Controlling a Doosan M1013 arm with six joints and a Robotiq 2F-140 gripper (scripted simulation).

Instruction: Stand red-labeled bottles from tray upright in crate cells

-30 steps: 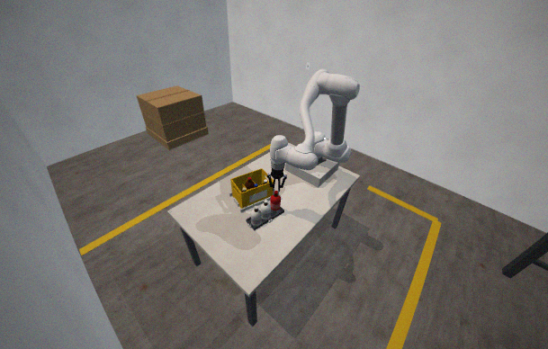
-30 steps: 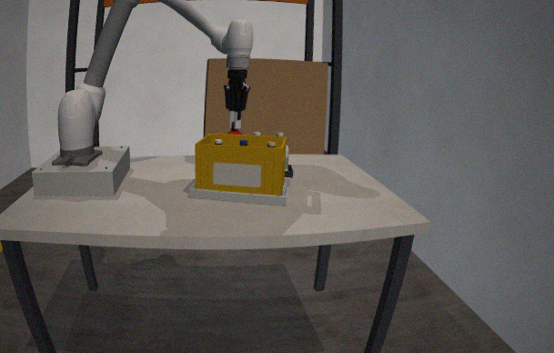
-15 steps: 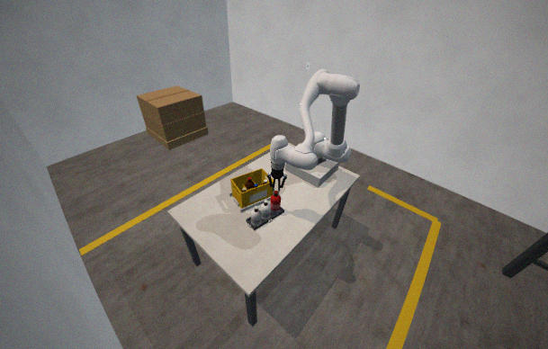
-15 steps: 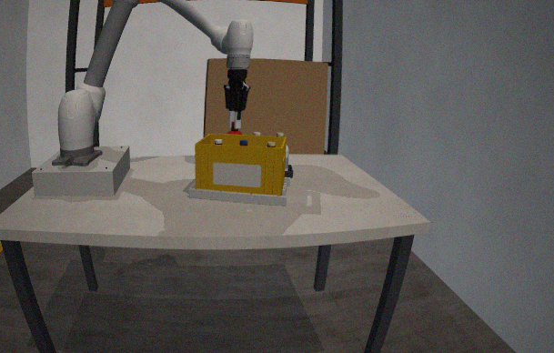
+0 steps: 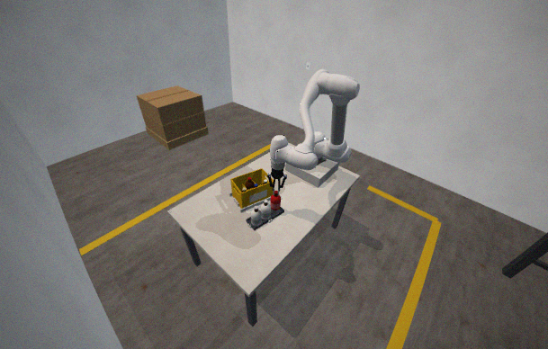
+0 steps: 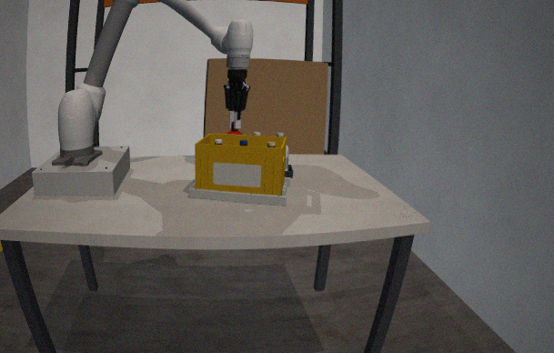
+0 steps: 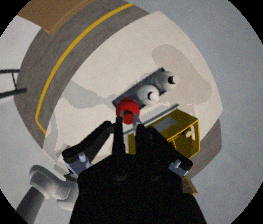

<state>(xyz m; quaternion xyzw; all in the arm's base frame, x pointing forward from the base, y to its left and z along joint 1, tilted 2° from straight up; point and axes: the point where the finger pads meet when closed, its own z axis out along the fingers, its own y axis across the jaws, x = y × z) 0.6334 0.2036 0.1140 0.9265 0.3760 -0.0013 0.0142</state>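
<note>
Now: the red-labeled bottle 9 cm below my hand. Round my hand: crate: 4 cm ahead, 23 cm to the right, 13 cm below.
</note>
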